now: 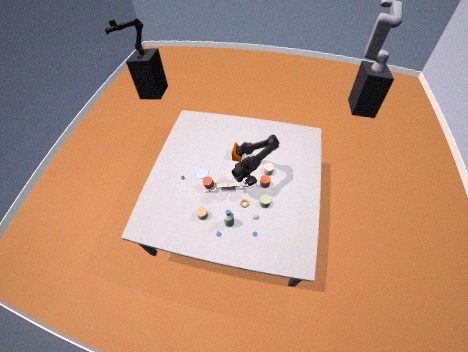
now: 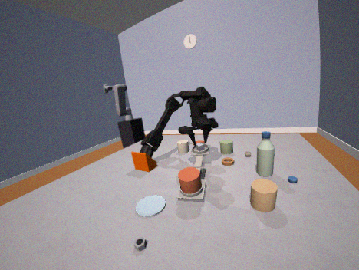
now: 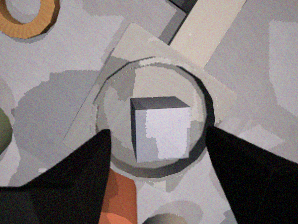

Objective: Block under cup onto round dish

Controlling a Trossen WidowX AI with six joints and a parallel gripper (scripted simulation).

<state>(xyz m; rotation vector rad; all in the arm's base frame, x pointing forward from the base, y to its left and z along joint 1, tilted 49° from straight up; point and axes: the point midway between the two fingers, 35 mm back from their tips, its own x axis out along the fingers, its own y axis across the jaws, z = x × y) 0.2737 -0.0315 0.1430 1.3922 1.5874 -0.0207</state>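
Right now my gripper tip is 10 mm above the pale grey block. The rest, counted from my gripper tip: cream cup 160 mm behind, 140 mm to the left, 60 mm below; green cup 120 mm ahead, 160 mm to the left, 60 mm below; small balance 20 mm ahead, 120 mm to the right, 80 mm below.
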